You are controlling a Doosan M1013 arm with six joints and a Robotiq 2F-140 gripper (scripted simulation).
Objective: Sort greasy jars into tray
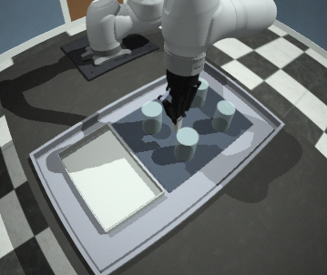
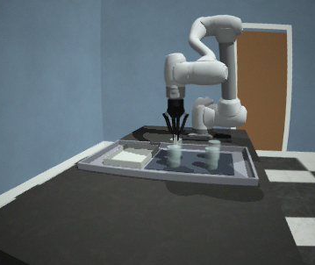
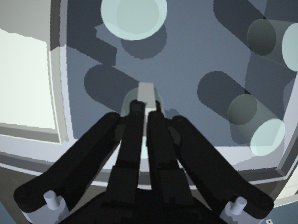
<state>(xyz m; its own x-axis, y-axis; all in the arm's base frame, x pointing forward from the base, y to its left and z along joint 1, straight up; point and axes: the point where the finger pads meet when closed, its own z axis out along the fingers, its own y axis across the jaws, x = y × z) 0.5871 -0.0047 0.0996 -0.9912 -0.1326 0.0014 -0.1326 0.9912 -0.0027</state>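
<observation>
Right now my hand is 11 cm above the steel table top, 3 cm to the left of it and 1 cm past it. Round my hand: tray (24 cm to the right, 10 cm below); drying mat (11 cm below, 8 cm to the left, 4 cm behind).
</observation>
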